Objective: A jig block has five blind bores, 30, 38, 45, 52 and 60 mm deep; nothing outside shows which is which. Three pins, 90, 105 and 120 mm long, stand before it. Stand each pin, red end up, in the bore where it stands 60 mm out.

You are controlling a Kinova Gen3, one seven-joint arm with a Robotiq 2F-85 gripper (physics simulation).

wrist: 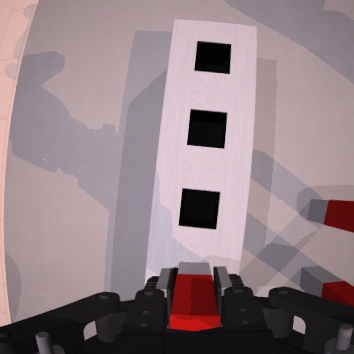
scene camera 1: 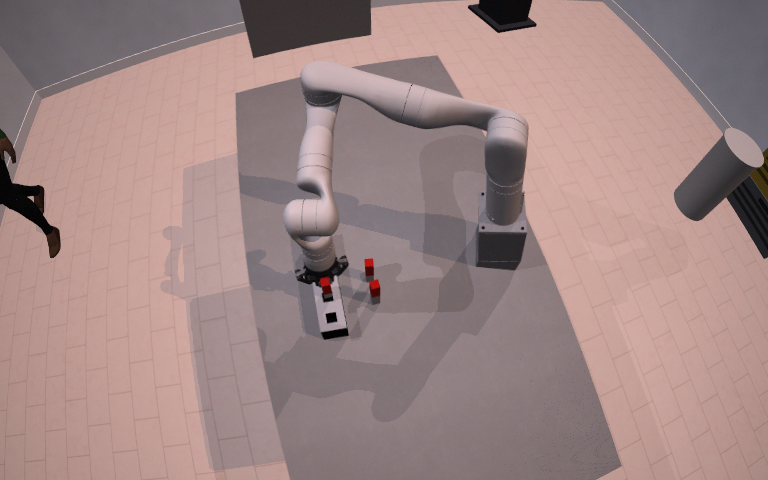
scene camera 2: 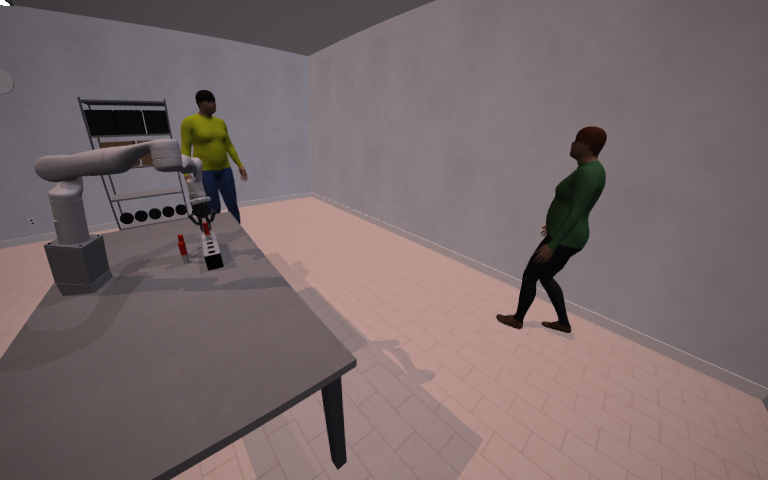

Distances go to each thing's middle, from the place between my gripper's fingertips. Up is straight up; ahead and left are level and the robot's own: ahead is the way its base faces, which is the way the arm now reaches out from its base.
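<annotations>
Hand relative to the jig block (scene camera 1: 331,316): 10 mm past it, 40 mm to the left of it, 90 mm above it.
</annotations>
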